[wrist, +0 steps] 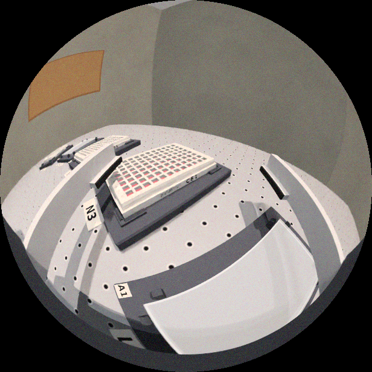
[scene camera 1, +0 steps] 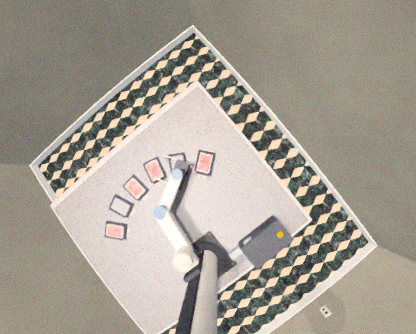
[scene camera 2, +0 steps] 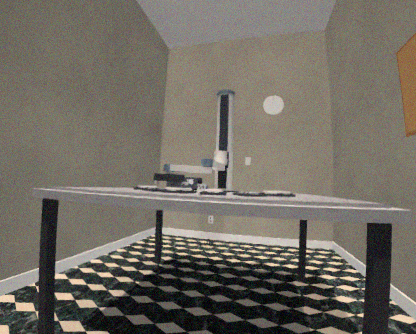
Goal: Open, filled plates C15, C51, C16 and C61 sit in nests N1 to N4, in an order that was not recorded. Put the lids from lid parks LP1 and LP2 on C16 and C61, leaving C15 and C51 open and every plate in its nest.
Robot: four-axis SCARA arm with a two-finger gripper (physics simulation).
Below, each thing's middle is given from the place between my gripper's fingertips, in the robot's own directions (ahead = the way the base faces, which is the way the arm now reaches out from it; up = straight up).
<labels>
Right now the nest N3 (wrist: 164,209) is 50 mm to the left of my hand and 40 mm below it. Round my hand: dark grey box (scene camera 1: 265,244): 830 mm behind, 240 mm to the right, 10 mm above; lid park LP1 (wrist: 182,277): 70 mm behind, 110 mm to the right, 50 mm below.
</labels>
